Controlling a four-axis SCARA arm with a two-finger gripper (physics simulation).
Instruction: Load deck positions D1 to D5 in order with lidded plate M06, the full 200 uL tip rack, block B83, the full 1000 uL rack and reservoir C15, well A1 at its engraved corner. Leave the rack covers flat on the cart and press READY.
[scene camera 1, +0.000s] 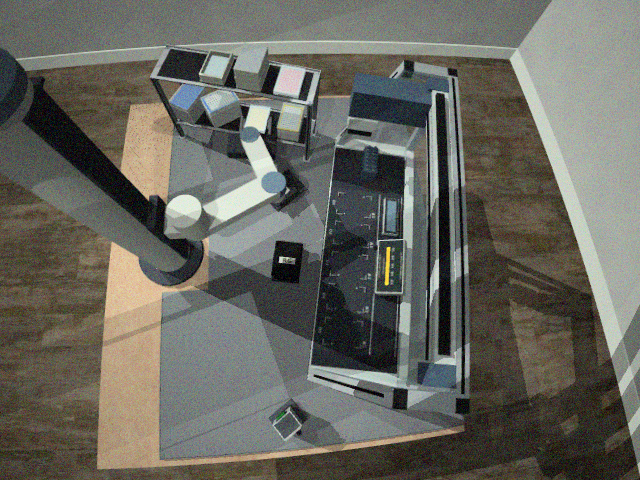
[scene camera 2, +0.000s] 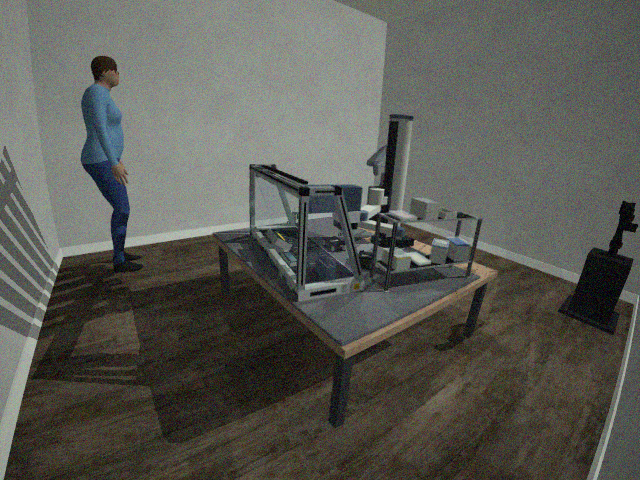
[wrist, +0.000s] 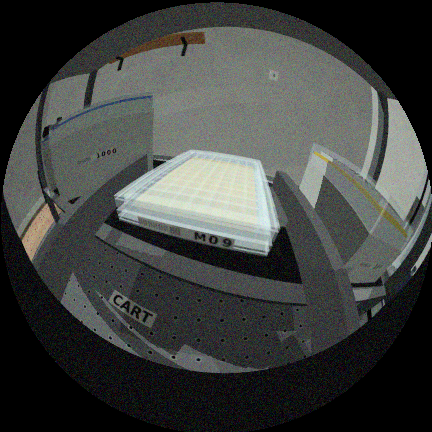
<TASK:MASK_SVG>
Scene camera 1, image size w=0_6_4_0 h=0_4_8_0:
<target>my gripper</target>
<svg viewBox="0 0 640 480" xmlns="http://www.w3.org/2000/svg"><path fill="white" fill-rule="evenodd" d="M269 117L267 121L268 135L260 135L271 159L275 160L277 139L276 135L271 135L272 117ZM243 116L240 119L239 134L229 133L226 152L228 158L248 159L240 139L240 132L246 122Z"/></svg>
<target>reservoir C15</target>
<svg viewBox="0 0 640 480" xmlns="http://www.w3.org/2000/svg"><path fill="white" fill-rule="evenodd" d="M210 49L199 72L200 82L224 86L235 60L233 52Z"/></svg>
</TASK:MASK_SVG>
